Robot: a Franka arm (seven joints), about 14 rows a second.
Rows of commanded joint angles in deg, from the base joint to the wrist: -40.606, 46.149, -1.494, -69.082, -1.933, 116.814, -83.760; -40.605, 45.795, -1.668, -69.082, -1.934, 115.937, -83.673; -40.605, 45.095, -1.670, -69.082, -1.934, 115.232, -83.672; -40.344, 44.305, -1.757, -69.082, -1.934, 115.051, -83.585; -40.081, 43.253, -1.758, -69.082, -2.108, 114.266, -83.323; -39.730, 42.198, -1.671, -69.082, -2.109, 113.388, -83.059; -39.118, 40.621, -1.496, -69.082, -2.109, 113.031, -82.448; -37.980, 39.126, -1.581, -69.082, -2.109, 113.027, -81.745
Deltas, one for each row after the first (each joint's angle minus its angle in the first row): 0.001, -0.354, -0.174, 0.000, -0.001, -0.877, 0.087; 0.001, -1.054, -0.176, 0.000, -0.001, -1.582, 0.088; 0.262, -1.844, -0.263, 0.000, -0.001, -1.763, 0.175; 0.525, -2.896, -0.264, 0.000, -0.175, -2.548, 0.437; 0.876, -3.951, -0.177, 0.000, -0.176, -3.426, 0.701; 1.488, -5.528, -0.002, 0.000, -0.176, -3.783, 1.312; 2.626, -7.023, -0.087, 0.000, -0.176, -3.787, 2.015
